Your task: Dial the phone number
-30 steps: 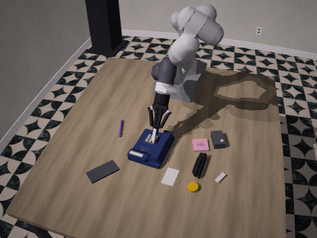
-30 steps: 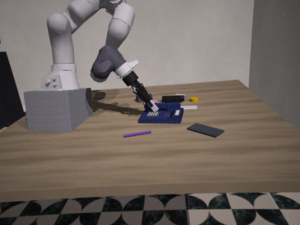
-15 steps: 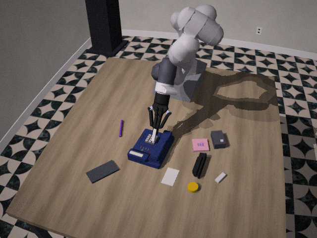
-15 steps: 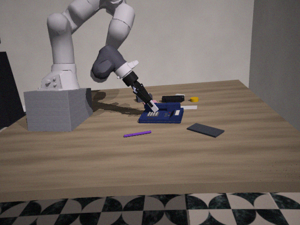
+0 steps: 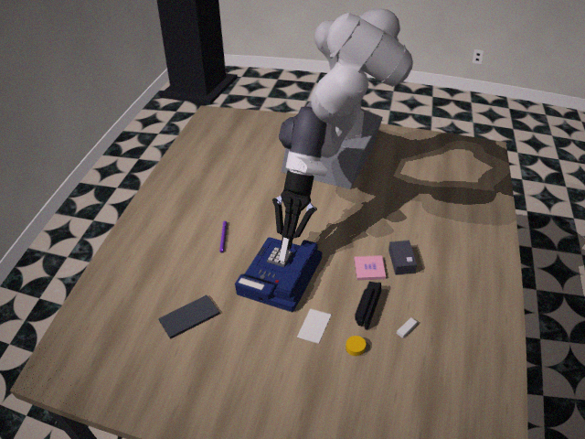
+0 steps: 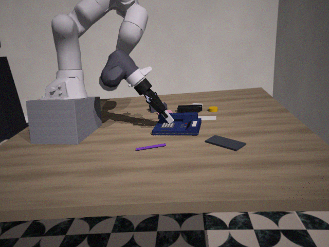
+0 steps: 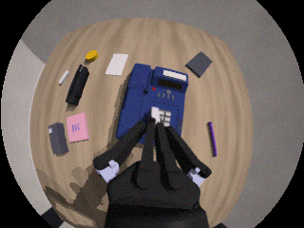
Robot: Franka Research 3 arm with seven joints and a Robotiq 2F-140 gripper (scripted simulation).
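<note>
My gripper is now 40 mm short of the handset, 50 mm to the right of it and 20 mm above it. Round my hand: purple pen (40 mm behind, 220 mm to the right, 60 mm below); black stapler (80 mm ahead, 260 mm to the left, 50 mm below); white card (180 mm ahead, 150 mm to the left, 60 mm below).
</note>
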